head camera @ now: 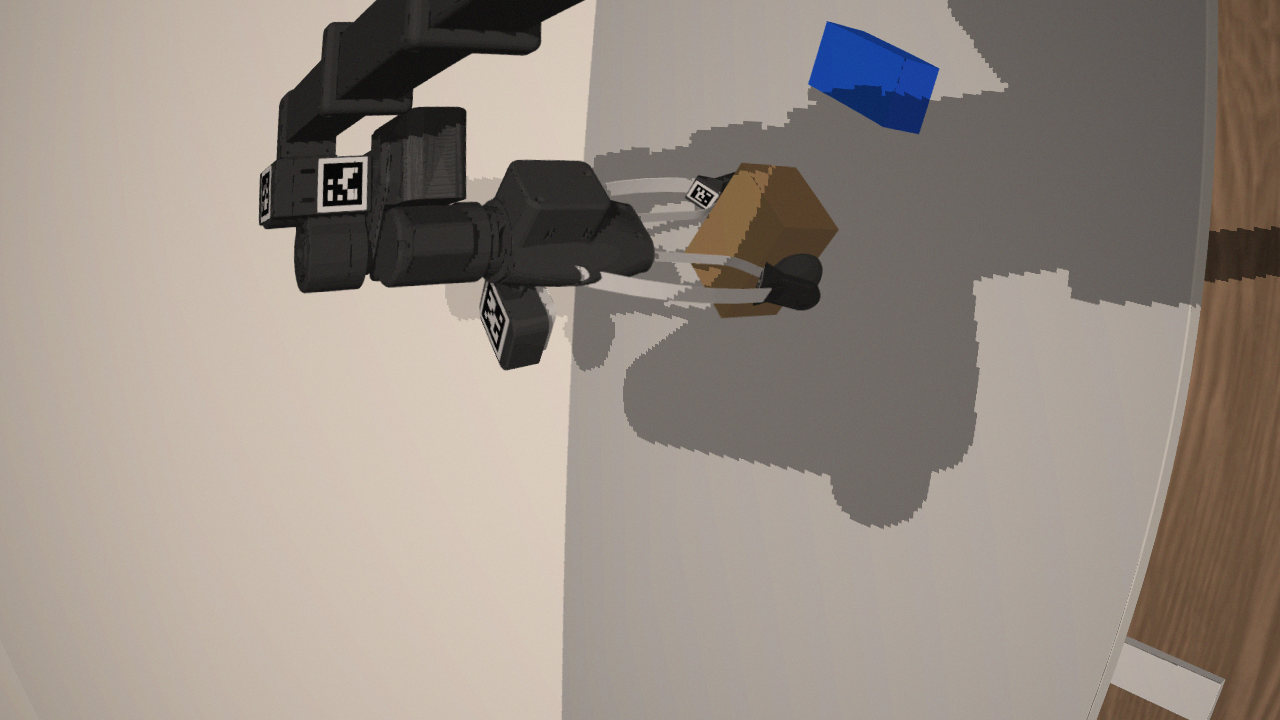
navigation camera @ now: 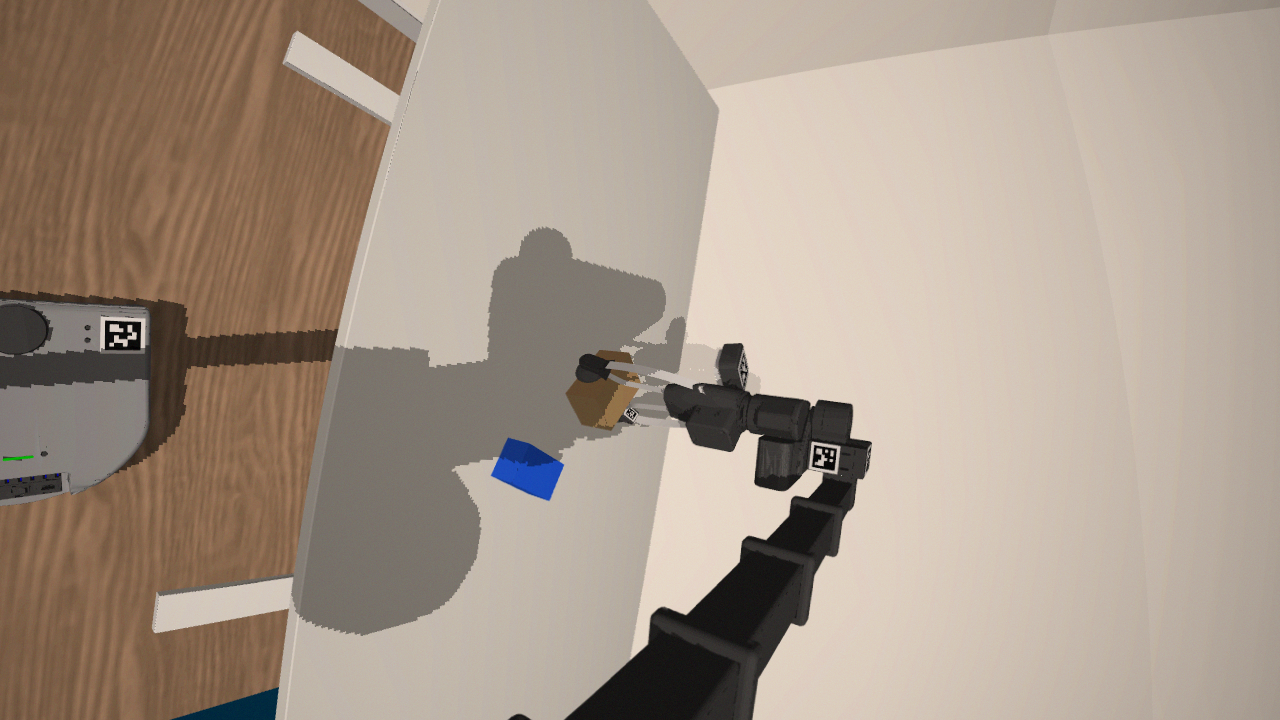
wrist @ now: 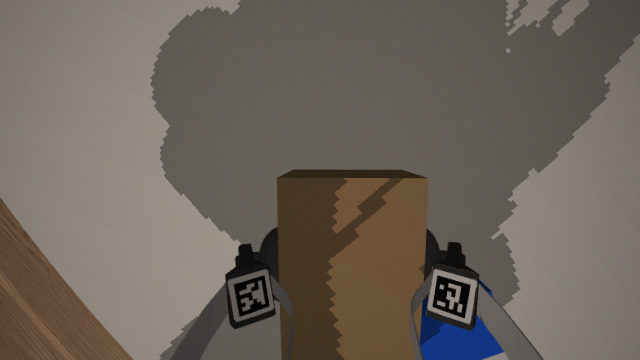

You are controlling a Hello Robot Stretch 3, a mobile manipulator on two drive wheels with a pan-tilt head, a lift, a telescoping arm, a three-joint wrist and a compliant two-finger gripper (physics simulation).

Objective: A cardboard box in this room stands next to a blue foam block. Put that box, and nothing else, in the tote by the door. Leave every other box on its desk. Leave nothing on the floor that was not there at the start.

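Frame: origin at the robot's base, x ahead, y left, z up, level; metres.
Seen in the pictures: gripper, between the fingertips: (navigation camera: 588, 387) (wrist: 347, 250); robot's base, origin of its link: (navigation camera: 16, 327).
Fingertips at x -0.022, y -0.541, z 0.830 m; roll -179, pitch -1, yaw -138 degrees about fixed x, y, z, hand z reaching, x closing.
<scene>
Pixels of each thing's top centre, then the offset from my fingertips to it. Level surfaces: height alone.
- brown cardboard box, centre of its top: (wrist: 350, 287) (head camera: 731, 240) (navigation camera: 620, 391) 0.002 m ahead, 0.002 m right, 0.053 m up
- light grey desk, height of its surface: 0.110 m down
- blue foam block, centre of its top: (head camera: 854, 71) (wrist: 449, 339) (navigation camera: 539, 473) 0.134 m back, 0.020 m left, 0.065 m down
- wood floor, height of its surface: 0.830 m down
A brown cardboard box (head camera: 792, 201) (navigation camera: 592, 402) (wrist: 352, 305) is between the two fingertips of my gripper (head camera: 759, 234) (navigation camera: 610, 394) (wrist: 347, 250), which is shut on it from both sides. The box appears to be held above the light grey desk (head camera: 805, 617) (navigation camera: 537, 143) (wrist: 75, 100). A blue foam block (head camera: 872, 80) (navigation camera: 528, 470) (wrist: 460, 340) lies on the desk a short way from the box; in the wrist view it is partly hidden behind the right finger. The tote by the door cannot be made out in these views.
A pale wall (head camera: 268, 537) (navigation camera: 939, 268) stands along the desk's far side. My arm (navigation camera: 716, 617) reaches over the desk. My base (navigation camera: 80, 402) is on the wood floor (navigation camera: 179, 197) off the near edge. White desk feet (navigation camera: 349, 80) (navigation camera: 223, 604) stick out over the floor.
</scene>
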